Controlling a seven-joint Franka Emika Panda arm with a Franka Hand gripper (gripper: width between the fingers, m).
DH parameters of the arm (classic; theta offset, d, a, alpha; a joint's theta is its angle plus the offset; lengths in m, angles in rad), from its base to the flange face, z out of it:
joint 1: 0 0.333 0 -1.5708
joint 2: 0 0 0 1.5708
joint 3: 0 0.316 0.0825 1.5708
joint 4: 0 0 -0.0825 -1.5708
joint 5: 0 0.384 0 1.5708
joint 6: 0 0 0.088 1.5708
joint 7: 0 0.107 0 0
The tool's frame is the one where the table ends.
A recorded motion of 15 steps. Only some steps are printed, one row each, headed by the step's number.
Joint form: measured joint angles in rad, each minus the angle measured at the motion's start. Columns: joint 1, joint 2, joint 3, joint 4, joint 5, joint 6, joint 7.
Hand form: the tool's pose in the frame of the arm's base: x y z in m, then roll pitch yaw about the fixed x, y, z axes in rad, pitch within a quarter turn. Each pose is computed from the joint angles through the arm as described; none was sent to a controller.
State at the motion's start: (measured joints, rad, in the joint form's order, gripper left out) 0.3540 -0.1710 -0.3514 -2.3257 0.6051 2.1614 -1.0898
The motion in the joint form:
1: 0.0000 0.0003 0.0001 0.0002 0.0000 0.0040 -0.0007
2: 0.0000 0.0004 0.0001 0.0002 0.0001 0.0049 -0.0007
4: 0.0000 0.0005 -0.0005 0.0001 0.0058 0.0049 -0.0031
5: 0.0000 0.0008 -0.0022 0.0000 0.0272 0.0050 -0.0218
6: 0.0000 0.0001 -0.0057 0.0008 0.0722 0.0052 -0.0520
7: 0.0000 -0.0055 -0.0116 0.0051 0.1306 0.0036 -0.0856
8: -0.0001 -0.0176 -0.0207 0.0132 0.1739 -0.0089 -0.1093
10: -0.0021 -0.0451 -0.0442 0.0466 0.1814 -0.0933 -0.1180
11: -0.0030 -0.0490 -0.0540 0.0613 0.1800 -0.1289 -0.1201
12: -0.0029 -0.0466 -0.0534 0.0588 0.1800 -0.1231 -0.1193
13: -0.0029 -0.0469 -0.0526 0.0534 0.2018 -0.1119 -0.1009
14: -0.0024 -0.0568 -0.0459 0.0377 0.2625 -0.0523 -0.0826
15: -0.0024 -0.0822 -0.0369 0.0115 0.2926 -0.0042 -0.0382
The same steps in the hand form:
1: 0.4871 0.0214 0.4115 -2.7721 -0.4263 0.6684
2: 0.4872 0.0214 0.4115 -2.7728 -0.4266 0.6681
4: 0.4873 0.0213 0.4115 -2.7694 -0.4301 0.6649
5: 0.4876 0.0211 0.4117 -2.7612 -0.4470 0.6635
6: 0.4884 0.0206 0.4133 -2.7413 -0.4816 0.6509
7: 0.4899 0.0192 0.4190 -2.7148 -0.5310 0.6274
8: 0.4906 0.0164 0.4285 -2.6894 -0.5755 0.6070
10: 0.4886 0.0098 0.4522 -2.6454 -0.6108 0.6129
11: 0.4882 0.0070 0.4589 -2.6286 -0.6160 0.6179
12: 0.4885 0.0070 0.4569 -2.6303 -0.6130 0.6153
13: 0.4888 0.0073 0.4559 -2.6050 -0.6140 0.5708
14: 0.4904 0.0070 0.4580 -2.5765 -0.6463 0.4785
15: 0.4861 0.0072 0.4606 -2.5444 -0.6508 0.3911

